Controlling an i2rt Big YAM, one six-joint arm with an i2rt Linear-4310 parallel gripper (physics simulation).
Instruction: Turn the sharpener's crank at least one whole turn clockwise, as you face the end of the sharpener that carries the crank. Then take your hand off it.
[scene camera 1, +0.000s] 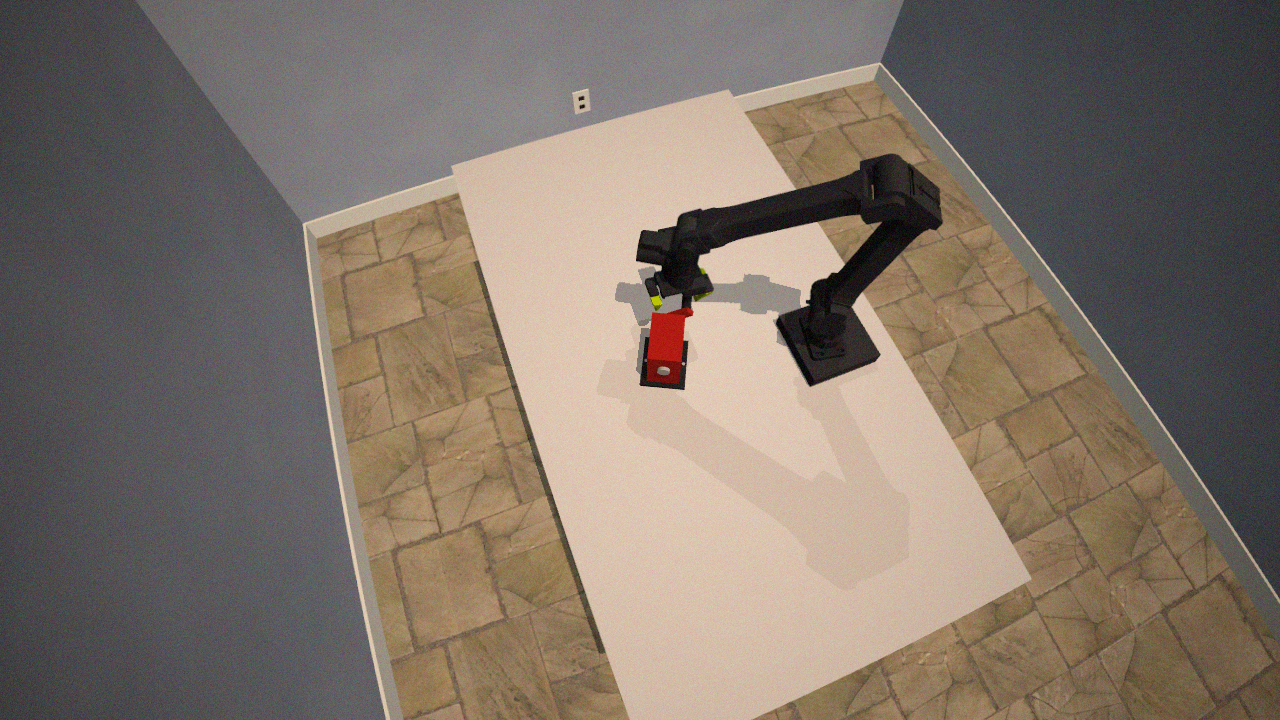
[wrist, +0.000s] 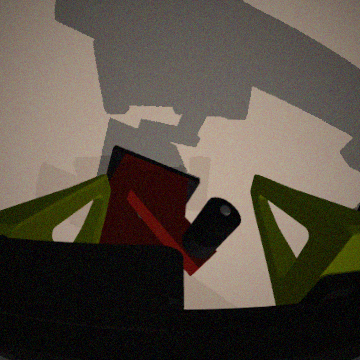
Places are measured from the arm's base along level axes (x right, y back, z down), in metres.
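Where they show: gripper, fingertip midpoint: (scene camera 1: 675, 304) (wrist: 180, 182); arm's base, origin of the base link: (scene camera 1: 822, 336).
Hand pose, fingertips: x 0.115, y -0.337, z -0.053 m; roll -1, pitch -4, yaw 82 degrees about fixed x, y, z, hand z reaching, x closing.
Each offset is from my fingertips to the top centre of the thing. "pt": to the spot under its first point. Level surfaces: height alone.
The red sharpener @[pt dx -0.094, dy -0.040, dz -0.037 m] (scene camera 1: 666, 334) (wrist: 121, 220) stands upright on a black base in scene camera 1. Its crank end faces the back wall, towards my gripper. The red crank arm (wrist: 154, 220) slants across that end in the wrist view, down to the right. The black crank handle @[pt dx -0.019, dy +0.020, dz -0.033 m] (scene camera 1: 686, 302) (wrist: 212, 225) sticks out from the arm's outer end. My gripper (scene camera 1: 680, 298) (wrist: 180, 182) is open and empty, above the crank end. In the wrist view the handle shows between the two green fingers, nearer the right one; whether a finger touches it cannot be told. Part of the sharpener is hidden behind the gripper body.
The sharpener stands on a pale table top @[dz +0.091 m] (scene camera 1: 769, 573). The black arm base (scene camera 1: 841, 349) stands to the right of the sharpener, and the arm (scene camera 1: 787, 207) reaches over the table from there. Shadows of the arm lie on the table. A wall with a socket (scene camera 1: 581, 101) is behind.
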